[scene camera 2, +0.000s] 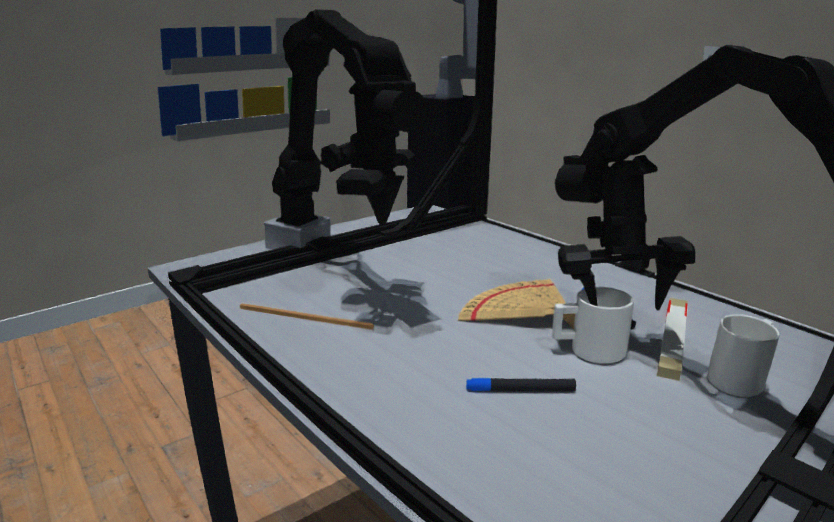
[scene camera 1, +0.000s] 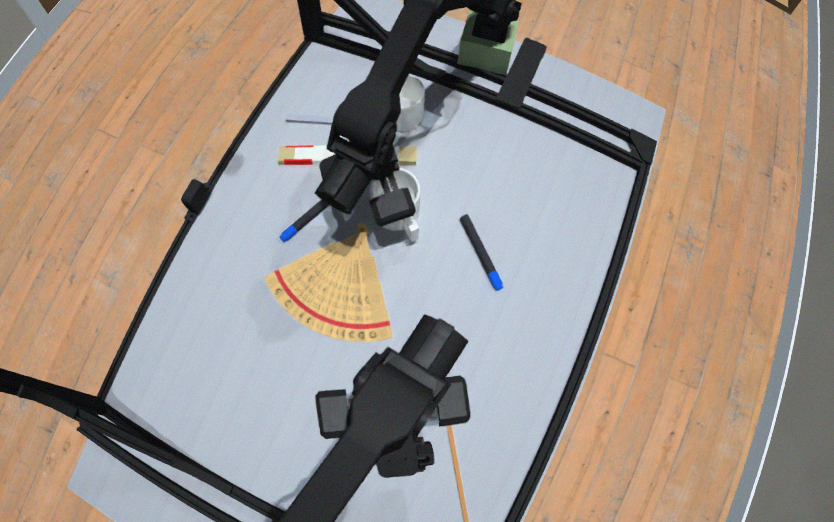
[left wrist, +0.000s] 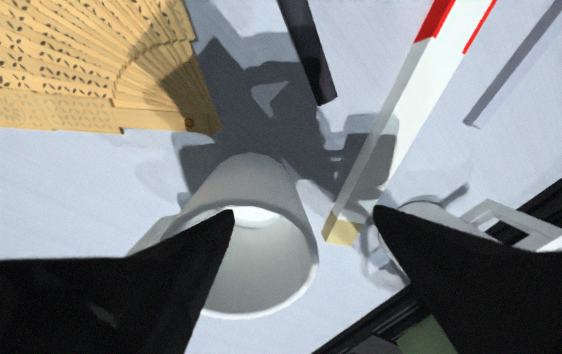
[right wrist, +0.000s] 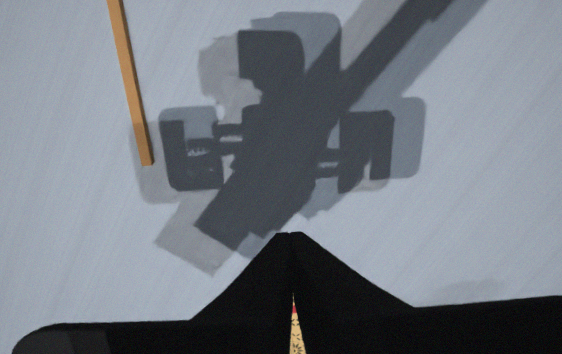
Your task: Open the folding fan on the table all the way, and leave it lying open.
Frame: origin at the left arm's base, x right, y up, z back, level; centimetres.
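Seen in the pictures: left gripper, fingertip midpoint: [scene camera 2: 626, 312] [scene camera 1: 382, 179] [left wrist: 302, 213]; right gripper, fingertip midpoint: [scene camera 2: 382, 223] [right wrist: 289, 244]; left arm's base at its link origin: [scene camera 1: 490, 28]; right arm's base at its link origin: [scene camera 2: 297, 219].
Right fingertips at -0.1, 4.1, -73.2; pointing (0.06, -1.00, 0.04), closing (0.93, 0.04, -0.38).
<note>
Pixels of each thing's top centre, then the offset from my right fingertips to it, as dx, dy, dz. "spot": a spot on its surface instead.
- second white mug at a spot on its surface: [scene camera 2: 741, 357] spot: +8.6, -8.1, +54.3
- white bar with red edges, top centre: [left wrist: 401, 130] [scene camera 2: 675, 329] [scene camera 1: 345, 152] +20.0, -12.4, +42.7
- black marker at its top centre: [scene camera 1: 311, 211] +22.4, -12.4, +30.1
- wooden stick at its top centre: [scene camera 1: 457, 468] [scene camera 2: 303, 314] -12.2, -13.3, -5.9
The tan folding fan [scene camera 1: 332, 295] [scene camera 2: 517, 301] [left wrist: 60, 65] lies on the table, spread into a wedge of clearly less than a half circle, its red band showing. Its pivot end is close to a white mug [scene camera 1: 416, 184] [scene camera 2: 600, 335] [left wrist: 255, 180]. A sliver of the fan shows at the bottom of the right wrist view. My left gripper [scene camera 2: 625, 305] [left wrist: 302, 213] is open and empty; one finger overlaps that mug's mouth, the other is beyond its rim. In scene camera 1 its tips are hidden. My right gripper [scene camera 2: 383, 222] [right wrist: 289, 244] is shut and empty, above the table and away from the fan.
A second white mug [scene camera 1: 411, 104] [scene camera 2: 741, 357], a white bar with red edges [scene camera 1: 298, 154] [scene camera 2: 675, 335] [left wrist: 425, 90] and a black marker [scene camera 1: 304, 220] [left wrist: 310, 55] lie near the left gripper. Another marker [scene camera 1: 480, 249] [scene camera 2: 529, 385] and a wooden stick [scene camera 1: 456, 473] [scene camera 2: 307, 316] [right wrist: 131, 85] lie apart.
</note>
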